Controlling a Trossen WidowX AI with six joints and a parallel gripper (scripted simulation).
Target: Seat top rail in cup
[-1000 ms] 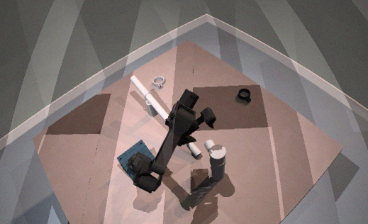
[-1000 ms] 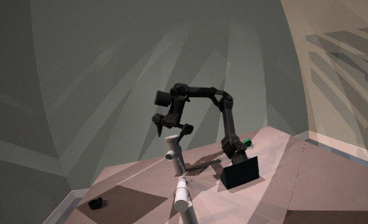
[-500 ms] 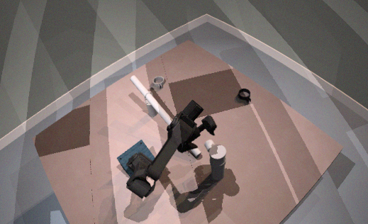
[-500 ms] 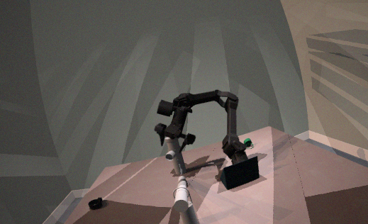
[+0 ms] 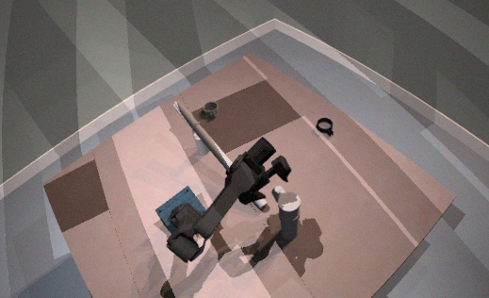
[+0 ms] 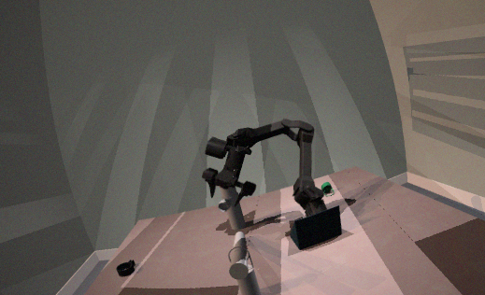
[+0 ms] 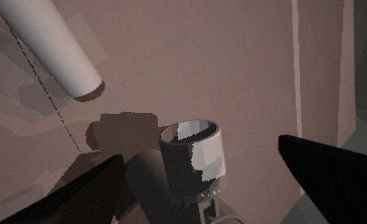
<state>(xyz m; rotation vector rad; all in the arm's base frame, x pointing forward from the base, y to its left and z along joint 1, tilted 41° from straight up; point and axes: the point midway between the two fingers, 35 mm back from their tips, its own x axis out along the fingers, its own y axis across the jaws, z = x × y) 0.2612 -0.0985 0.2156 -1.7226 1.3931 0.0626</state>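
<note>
Now: the rail-end cup 1 cm behind my gripper tip, 3 cm to the right of it and 2 cm below it.
</note>
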